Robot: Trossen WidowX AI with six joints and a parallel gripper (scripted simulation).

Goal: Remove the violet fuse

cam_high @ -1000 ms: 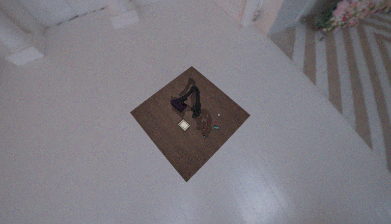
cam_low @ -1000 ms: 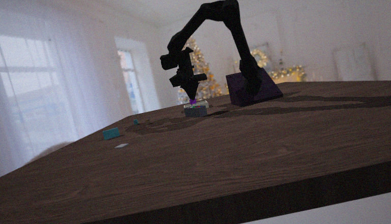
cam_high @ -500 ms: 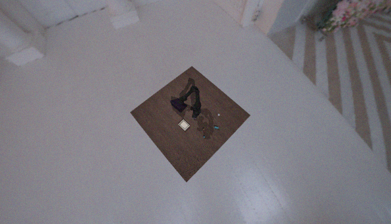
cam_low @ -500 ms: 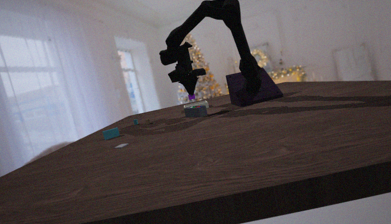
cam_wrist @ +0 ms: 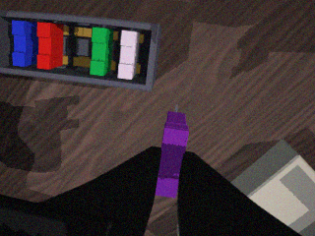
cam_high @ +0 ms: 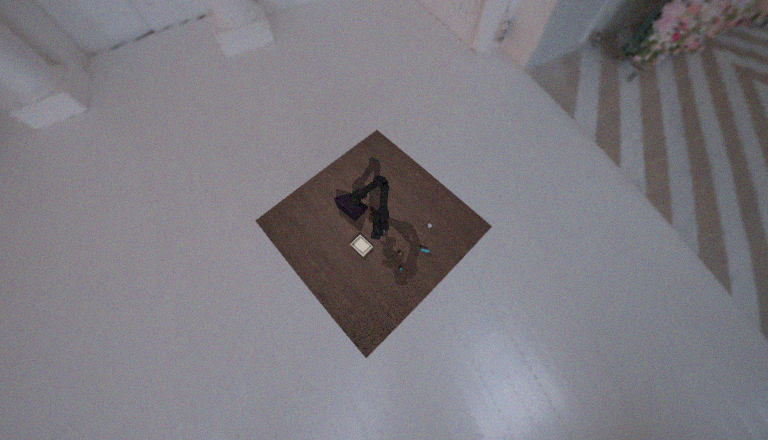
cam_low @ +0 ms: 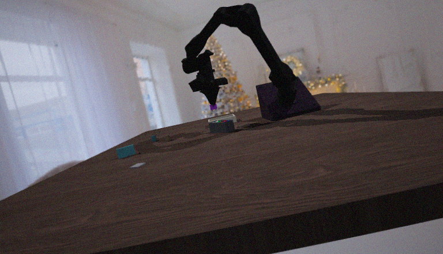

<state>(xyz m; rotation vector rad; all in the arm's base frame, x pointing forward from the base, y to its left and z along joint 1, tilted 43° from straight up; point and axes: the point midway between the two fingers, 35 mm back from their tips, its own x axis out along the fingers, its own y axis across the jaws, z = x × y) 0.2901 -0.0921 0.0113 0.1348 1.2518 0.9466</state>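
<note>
Right now my gripper tip is 140 mm to the left of the tray, 100 mm above it and 30 mm past it. Also, from my gripper tip: flat piece: 310 mm to the left, 250 mm ahead, 100 mm below; then violet fuse: 10 mm below.
</note>
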